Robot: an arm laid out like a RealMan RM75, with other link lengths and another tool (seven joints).
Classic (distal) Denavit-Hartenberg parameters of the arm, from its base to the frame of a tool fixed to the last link. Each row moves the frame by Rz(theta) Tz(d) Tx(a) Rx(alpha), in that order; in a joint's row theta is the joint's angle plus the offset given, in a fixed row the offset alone. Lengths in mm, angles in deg.
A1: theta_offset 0, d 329.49, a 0, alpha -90
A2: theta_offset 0, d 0, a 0, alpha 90
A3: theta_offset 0, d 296.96, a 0, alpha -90
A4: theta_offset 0, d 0, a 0, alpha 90
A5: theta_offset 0, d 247.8, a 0, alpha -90
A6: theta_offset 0, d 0, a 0, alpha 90
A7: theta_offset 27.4, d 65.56, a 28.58, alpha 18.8
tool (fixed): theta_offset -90, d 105.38, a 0, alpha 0
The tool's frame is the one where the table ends.
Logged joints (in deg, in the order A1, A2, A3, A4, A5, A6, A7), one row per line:
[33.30 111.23 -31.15 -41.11 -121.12 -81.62 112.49]
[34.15 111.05 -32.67 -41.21 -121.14 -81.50 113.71]
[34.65 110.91 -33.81 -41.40 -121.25 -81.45 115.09]
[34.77 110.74 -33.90 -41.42 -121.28 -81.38 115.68]
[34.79 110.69 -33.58 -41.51 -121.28 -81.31 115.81]
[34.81 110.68 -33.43 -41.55 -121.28 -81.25 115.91]
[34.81 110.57 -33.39 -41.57 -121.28 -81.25 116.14]
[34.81 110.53 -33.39 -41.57 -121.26 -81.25 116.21]
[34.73 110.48 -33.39 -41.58 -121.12 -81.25 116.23]
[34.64 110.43 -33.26 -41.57 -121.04 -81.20 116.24]
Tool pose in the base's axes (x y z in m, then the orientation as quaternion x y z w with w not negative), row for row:
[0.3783 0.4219 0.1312 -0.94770 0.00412 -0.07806 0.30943]
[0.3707 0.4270 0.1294 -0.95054 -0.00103 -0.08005 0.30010]
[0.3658 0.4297 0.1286 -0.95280 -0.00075 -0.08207 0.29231]
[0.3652 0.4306 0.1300 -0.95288 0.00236 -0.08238 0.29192]
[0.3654 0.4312 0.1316 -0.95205 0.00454 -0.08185 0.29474]
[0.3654 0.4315 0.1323 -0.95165 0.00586 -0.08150 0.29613]
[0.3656 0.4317 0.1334 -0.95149 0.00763 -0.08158 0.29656]
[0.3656 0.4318 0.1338 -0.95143 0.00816 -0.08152 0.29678]
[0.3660 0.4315 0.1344 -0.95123 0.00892 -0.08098 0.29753]
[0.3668 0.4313 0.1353 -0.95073 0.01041 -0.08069 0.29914]
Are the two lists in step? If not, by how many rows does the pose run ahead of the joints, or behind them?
They are in step.
